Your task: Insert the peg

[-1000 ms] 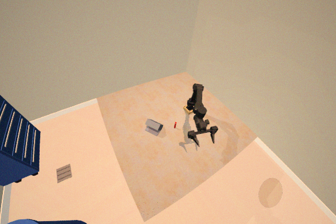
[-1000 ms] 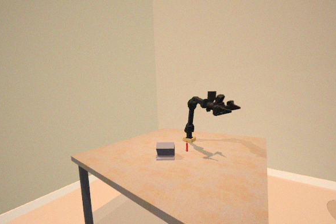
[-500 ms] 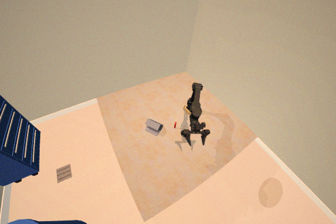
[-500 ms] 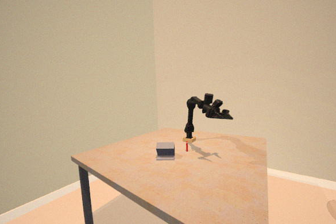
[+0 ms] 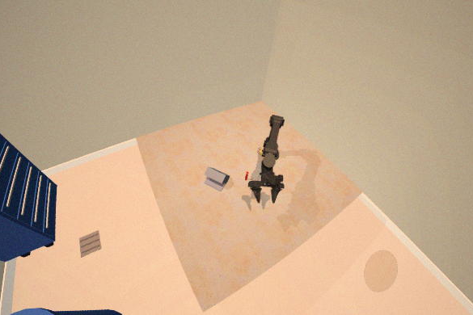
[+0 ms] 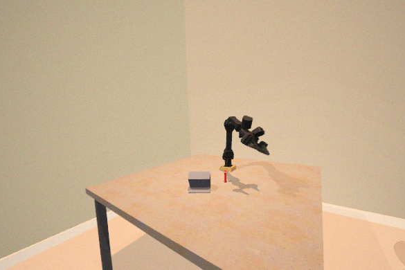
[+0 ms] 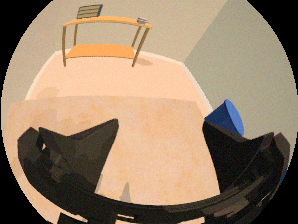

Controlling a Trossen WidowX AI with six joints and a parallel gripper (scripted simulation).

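The red peg lies 12 cm behind my gripper tip, 28 cm to the right of it and 19 cm below it. Round my gripper tip: grey sloped panel 5 cm ahead, 38 cm to the right, 20 cm below.
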